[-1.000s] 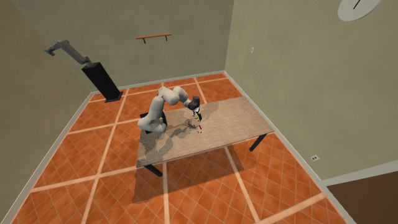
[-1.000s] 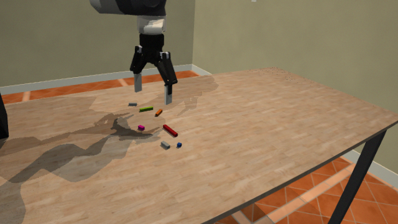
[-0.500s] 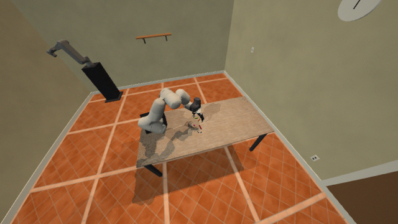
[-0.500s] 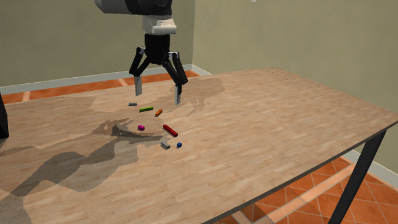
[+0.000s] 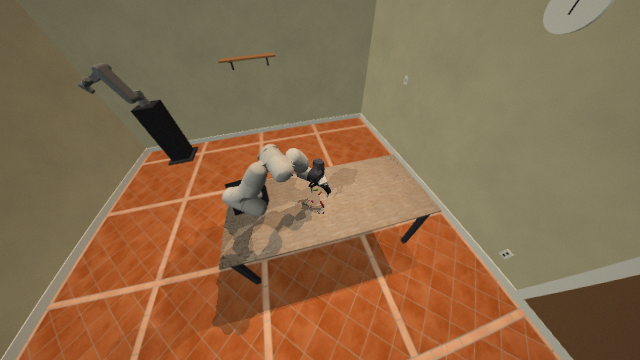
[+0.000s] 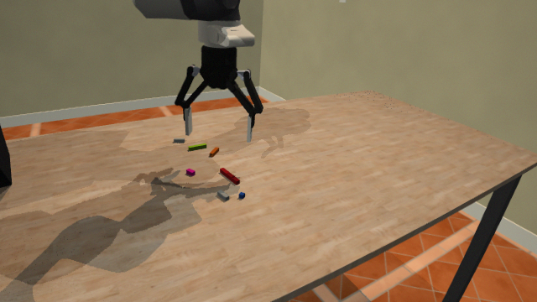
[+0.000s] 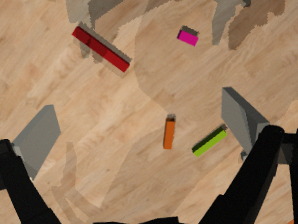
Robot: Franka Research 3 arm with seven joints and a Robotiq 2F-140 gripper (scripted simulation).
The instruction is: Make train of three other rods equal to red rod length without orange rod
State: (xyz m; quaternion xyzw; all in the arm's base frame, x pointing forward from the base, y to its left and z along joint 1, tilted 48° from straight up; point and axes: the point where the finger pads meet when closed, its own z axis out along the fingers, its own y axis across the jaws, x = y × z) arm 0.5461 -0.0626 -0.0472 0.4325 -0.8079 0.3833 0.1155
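Now: hand 1 cm past the blue rod, 14 cm to the left of it and 9 cm above it. Also, from my hand: orange rod (2 cm ahead, 8 cm to the left, 9 cm below); magenta rod (7 cm behind, 9 cm below); red rod (5 cm to the right, 9 cm below).
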